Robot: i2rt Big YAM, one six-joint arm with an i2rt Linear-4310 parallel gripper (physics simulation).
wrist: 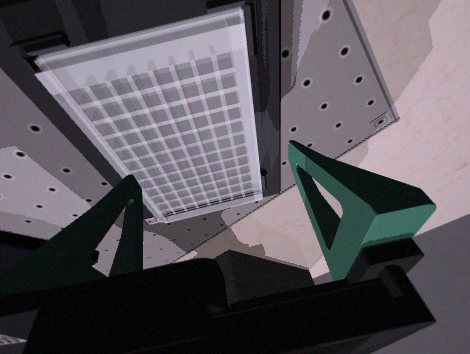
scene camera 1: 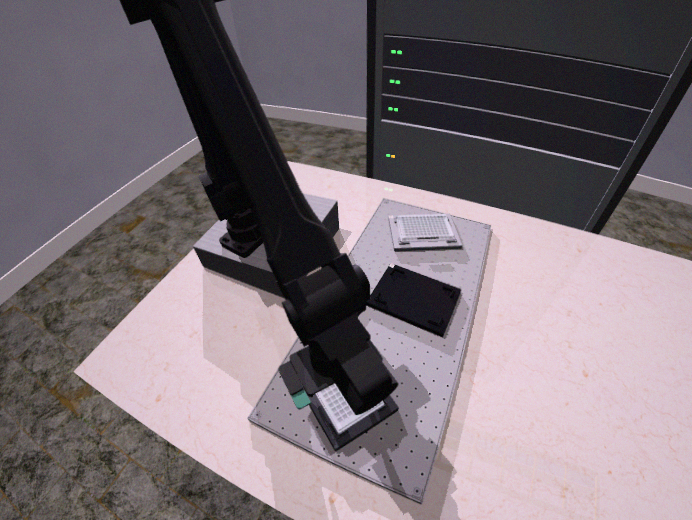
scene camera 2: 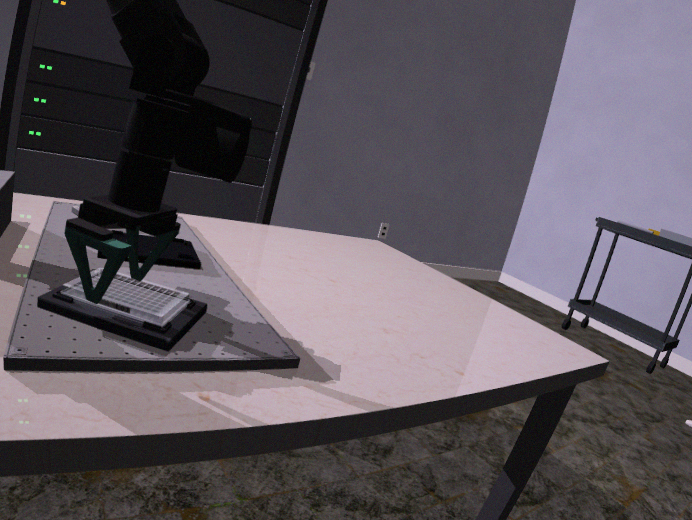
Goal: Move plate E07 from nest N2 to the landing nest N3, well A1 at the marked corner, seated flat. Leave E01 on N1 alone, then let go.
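Observation:
Plate E07 [scene camera 1: 338,407] [scene camera 2: 134,297] [wrist: 175,125], clear white with a well grid, sits on dark nest N2 [scene camera 1: 366,427] [scene camera 2: 162,338] [wrist: 268,100] at the near end; it looks level. My gripper [scene camera 2: 117,289] [wrist: 212,164] is open and empty, its green fingertips low on either side of E07's long sides; contact is unclear. In scene camera 1 the arm hides most of it. Black landing nest N3 [scene camera 1: 413,301] [scene camera 2: 173,252] is empty, with a small white mark [scene camera 1: 391,266] at one corner. Plate E01 [scene camera 1: 425,228] rests on light grey nest N1 [scene camera 1: 430,246] at the far end.
The nests stand on a perforated grey board [scene camera 1: 416,357] [scene camera 2: 246,341] [wrist: 310,100] on the pale table [scene camera 1: 559,363] [scene camera 2: 391,313]. The arm's base block [scene camera 1: 240,273] stands left of the board. A dark equipment rack [scene camera 1: 385,178] stands behind the table, and a cart [scene camera 2: 623,324] stands far right.

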